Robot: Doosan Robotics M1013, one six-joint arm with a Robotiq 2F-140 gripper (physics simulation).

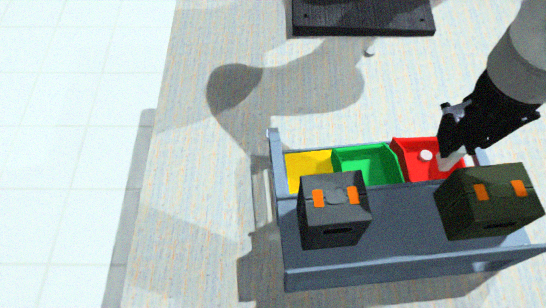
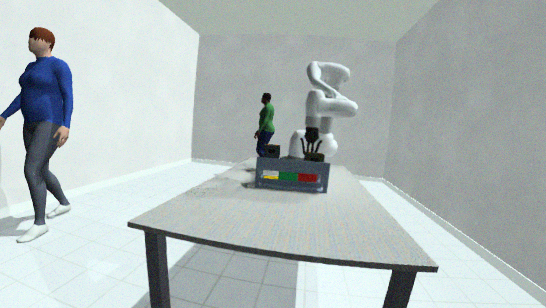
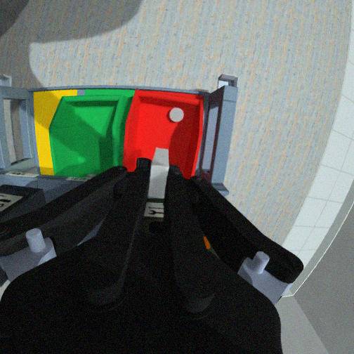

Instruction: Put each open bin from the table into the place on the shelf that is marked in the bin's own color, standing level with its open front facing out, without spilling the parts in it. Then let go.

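Frame: origin at the arm's base, x left, y up, z ahead, level; millimetres.
Seen in the pictures: gripper, fingertip midpoint: [image 1: 441, 163].
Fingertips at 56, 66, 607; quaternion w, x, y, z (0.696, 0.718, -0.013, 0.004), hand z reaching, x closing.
Observation:
Pixels of each thing's top centre, then the offset from my fingertips to it, as dx, dy, dz. "spot": a spot on its surface instead.
- red bin, surface spot: [image 1: 410, 162] spot: -15, -92, -49
- grey-blue shelf, surface spot: [image 1: 401, 218] spot: -89, +1, +94
- white round part, middle of its top: [image 1: 426, 154] +16, -82, -60
- green bin, surface spot: [image 1: 366, 162] spot: -101, -92, -54
- grey box, middle of its top: [image 1: 335, 196] [image 2: 272, 144] -210, +123, +99
- dark green box, middle of its top: [image 1: 500, 189] [image 2: 314, 152] +21, +98, +92
- small white part, middle of its top: [image 1: 370, 50] -44, -91, -344
A red bin [image 1: 410, 162] [image 3: 147, 130] [image 2: 307, 177] stands in the right-hand place of the grey-blue shelf [image 1: 401, 218] [image 3: 223, 133] [image 2: 292, 164], with a white round part [image 1: 425, 154] [image 3: 176, 114] in it. A green bin [image 1: 366, 162] [image 3: 84, 133] [image 2: 288, 176] stands in the middle place. The yellow-marked place [image 1: 305, 168] [image 3: 42, 119] [image 2: 270, 176] at the left holds no bin. My gripper [image 1: 451, 159] [image 3: 158, 168] [image 2: 311, 147] is shut, its pale pads pressed together, with the tips down inside the red bin at its near wall. Nothing is between the fingers.
A grey box [image 1: 332, 208] and a dark green box [image 1: 487, 198] stand on the shelf's top board, the green one right beside my gripper. A small white part [image 1: 369, 51] lies on the table near the black base plate [image 1: 363, 17]. Two people [image 2: 41, 126] [image 2: 265, 122] walk beyond the table.

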